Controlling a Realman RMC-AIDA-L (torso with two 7-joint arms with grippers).
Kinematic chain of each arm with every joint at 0, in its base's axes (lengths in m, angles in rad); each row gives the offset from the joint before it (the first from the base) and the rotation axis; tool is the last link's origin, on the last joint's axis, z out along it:
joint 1: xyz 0 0 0.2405 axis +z
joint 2: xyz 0 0 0 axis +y
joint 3: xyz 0 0 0.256 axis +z
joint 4: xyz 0 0 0 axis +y
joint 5: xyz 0 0 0.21 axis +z
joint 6: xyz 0 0 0 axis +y
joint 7: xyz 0 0 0.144 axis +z
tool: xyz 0 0 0
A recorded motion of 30 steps. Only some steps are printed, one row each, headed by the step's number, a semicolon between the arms.
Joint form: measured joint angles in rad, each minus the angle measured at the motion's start. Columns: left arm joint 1, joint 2, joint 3, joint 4, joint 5, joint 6, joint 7; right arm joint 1, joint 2, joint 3, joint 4, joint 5, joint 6, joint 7.
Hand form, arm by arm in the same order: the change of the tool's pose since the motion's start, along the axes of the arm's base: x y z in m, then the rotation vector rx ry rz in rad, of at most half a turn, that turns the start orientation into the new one. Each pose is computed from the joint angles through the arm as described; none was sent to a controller.
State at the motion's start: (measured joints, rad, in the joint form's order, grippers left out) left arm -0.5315 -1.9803 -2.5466 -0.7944 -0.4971 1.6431 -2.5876; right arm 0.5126 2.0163 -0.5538 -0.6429 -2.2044 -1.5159 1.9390
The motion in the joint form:
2: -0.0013 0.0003 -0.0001 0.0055 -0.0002 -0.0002 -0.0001; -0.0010 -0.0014 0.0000 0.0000 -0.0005 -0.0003 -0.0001
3: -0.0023 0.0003 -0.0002 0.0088 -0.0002 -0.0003 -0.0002; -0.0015 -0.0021 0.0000 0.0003 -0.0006 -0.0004 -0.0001
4: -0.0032 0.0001 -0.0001 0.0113 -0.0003 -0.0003 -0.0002; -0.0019 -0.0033 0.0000 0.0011 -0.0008 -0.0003 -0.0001
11: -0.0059 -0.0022 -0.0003 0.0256 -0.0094 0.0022 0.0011; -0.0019 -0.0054 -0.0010 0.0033 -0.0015 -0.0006 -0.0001
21: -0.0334 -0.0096 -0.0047 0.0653 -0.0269 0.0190 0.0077; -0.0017 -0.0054 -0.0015 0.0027 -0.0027 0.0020 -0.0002
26: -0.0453 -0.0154 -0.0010 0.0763 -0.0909 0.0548 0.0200; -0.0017 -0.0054 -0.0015 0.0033 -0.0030 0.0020 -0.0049
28: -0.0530 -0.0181 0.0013 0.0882 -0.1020 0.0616 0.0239; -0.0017 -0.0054 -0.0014 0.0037 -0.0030 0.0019 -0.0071
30: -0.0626 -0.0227 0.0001 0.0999 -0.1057 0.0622 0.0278; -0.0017 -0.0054 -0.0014 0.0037 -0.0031 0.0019 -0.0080
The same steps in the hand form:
2: 0.0001 -0.0002 -0.0009 -0.0028 -0.0031 0.0016; 0.0006 -0.0002 0.0006 0.0002 -0.0015 -0.0008
3: 0.0003 -0.0002 -0.0016 -0.0047 -0.0051 0.0024; 0.0009 -0.0004 0.0008 0.0002 -0.0019 -0.0015
4: 0.0005 -0.0002 -0.0022 -0.0064 -0.0068 0.0027; 0.0013 -0.0005 0.0011 0.0002 -0.0026 -0.0023
11: 0.0024 -0.0009 -0.0061 -0.0133 -0.0260 0.0041; 0.0018 -0.0006 0.0014 -0.0016 -0.0039 -0.0029
21: 0.0138 0.0020 -0.0171 -0.0433 -0.0807 -0.0112; 0.0021 -0.0003 0.0015 -0.0005 -0.0069 -0.0033
26: 0.0287 0.0047 -0.0223 -0.0509 -0.1604 -0.0455; 0.0021 -0.0004 0.0014 -0.0001 -0.0086 0.0006
28: 0.0330 0.0053 -0.0258 -0.0614 -0.1807 -0.0540; 0.0021 -0.0005 0.0013 0.0001 -0.0091 0.0023
30: 0.0369 0.0065 -0.0297 -0.0693 -0.1948 -0.0614; 0.0021 -0.0005 0.0013 0.0002 -0.0096 0.0031

